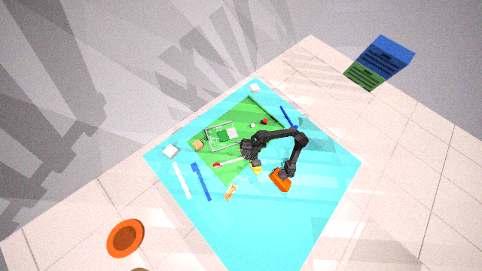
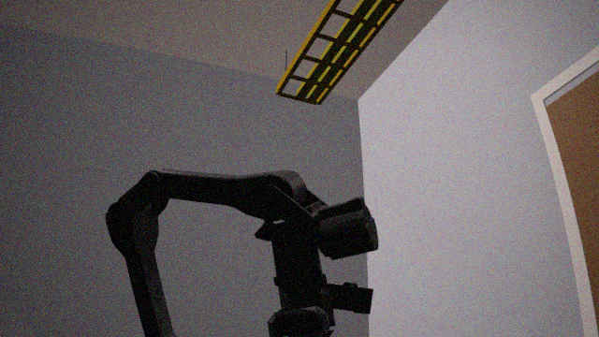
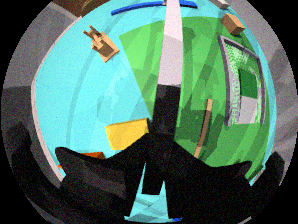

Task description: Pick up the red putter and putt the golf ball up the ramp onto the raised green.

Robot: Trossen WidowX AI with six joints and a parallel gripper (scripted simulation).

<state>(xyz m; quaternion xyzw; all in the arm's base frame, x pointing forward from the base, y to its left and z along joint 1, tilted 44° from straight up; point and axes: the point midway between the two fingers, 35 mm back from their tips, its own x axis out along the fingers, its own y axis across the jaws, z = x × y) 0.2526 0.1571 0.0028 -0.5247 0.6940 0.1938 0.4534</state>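
My gripper tip is 130 mm to the left of the wooden stick, 130 mm above it and 60 mm short of it. From my gripper tip the other things lie so: yellow block: 120 mm below, 80 mm behind, 20 mm to the right; then white golf ball: 250 mm to the right, 210 mm ahead, 110 mm below; then red putter: 110 mm to the left, 50 mm ahead, 10 mm above.
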